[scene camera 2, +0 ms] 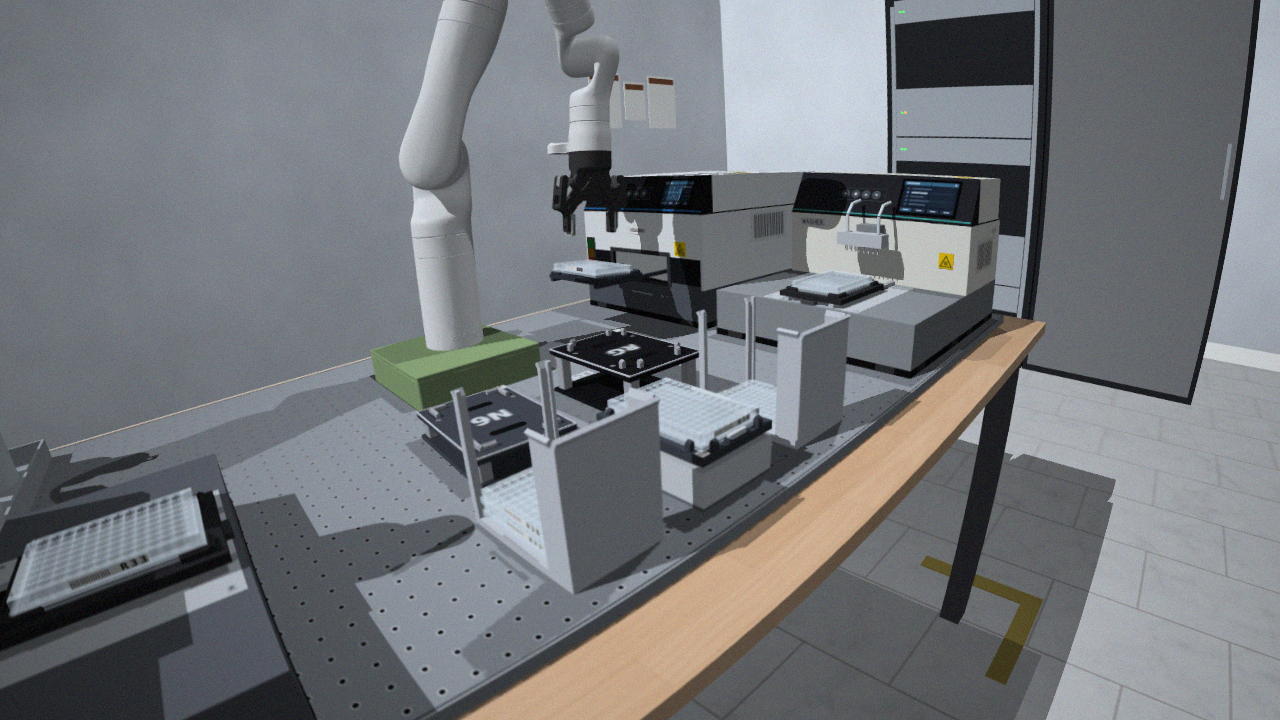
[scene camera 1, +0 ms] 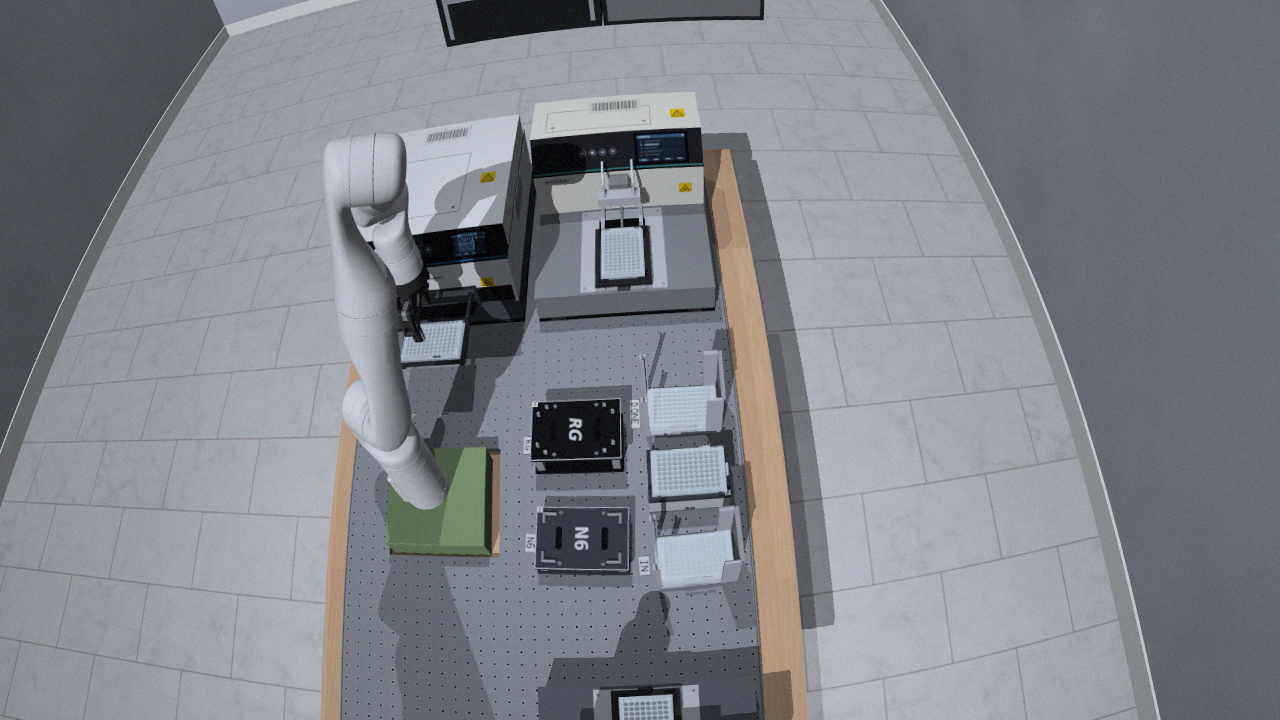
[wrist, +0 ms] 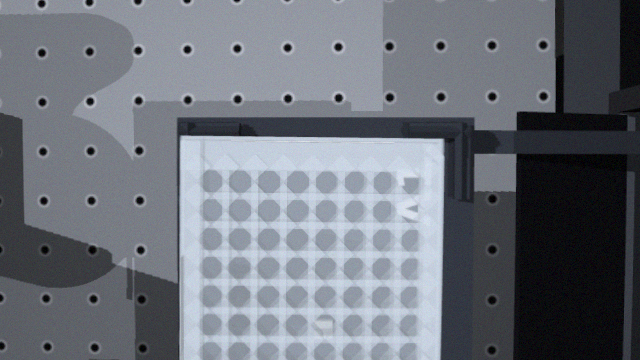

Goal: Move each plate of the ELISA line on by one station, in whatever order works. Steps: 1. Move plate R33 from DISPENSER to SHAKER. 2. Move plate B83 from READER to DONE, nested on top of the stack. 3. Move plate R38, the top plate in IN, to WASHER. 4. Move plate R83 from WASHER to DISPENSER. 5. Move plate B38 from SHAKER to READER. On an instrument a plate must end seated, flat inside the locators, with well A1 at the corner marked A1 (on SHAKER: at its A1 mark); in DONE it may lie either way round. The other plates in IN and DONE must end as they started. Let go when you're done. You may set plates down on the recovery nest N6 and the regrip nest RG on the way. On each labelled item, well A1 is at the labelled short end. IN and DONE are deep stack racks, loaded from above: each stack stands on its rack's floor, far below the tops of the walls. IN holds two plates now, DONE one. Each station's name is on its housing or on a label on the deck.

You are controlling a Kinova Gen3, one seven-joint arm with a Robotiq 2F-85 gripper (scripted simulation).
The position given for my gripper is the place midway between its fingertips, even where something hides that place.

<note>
I see my gripper (scene camera 2: 591, 233), a plate R83 (scene camera 1: 611, 239), a plate B38 (scene camera 2: 686, 412), a washer nest (scene camera 1: 647, 261), a reader (scene camera 2: 719, 252), a washer head (scene camera 2: 853, 238), a shaker nest (scene camera 2: 716, 451) and an RG nest (scene camera 1: 610, 423).
The plate R83 shows as well in scene camera 2 (scene camera 2: 826, 282). The plate B38 also shows in scene camera 1 (scene camera 1: 698, 461). My gripper also shows in scene camera 1 (scene camera 1: 424, 321). The wrist view misses the plate R83: it is out of frame. The wrist view misses the plate B38: it is out of frame.
</note>
